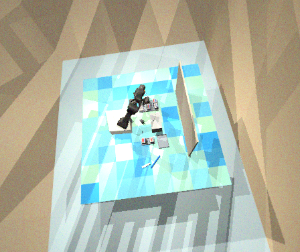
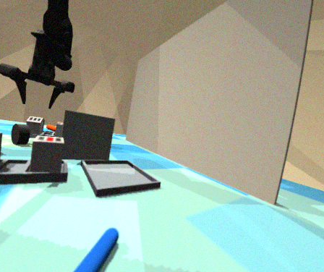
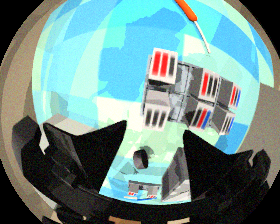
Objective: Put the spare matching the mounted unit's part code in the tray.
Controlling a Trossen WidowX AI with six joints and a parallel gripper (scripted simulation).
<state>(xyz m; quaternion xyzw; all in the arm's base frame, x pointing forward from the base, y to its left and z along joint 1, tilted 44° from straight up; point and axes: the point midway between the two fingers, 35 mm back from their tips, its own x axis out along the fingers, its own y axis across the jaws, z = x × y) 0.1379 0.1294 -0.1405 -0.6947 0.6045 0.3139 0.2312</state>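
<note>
The shallow dark tray lies 220 mm ahead of my gripper tip, 330 mm to the right of it and 90 mm below it. From my gripper tip the other things lie so: plain grey box (150 mm ahead, 150 mm to the right, 50 mm below); black cylinder (10 mm ahead, 140 mm to the right, 70 mm below); dark rack (80 mm ahead, 330 mm to the right, 90 mm below).
</note>
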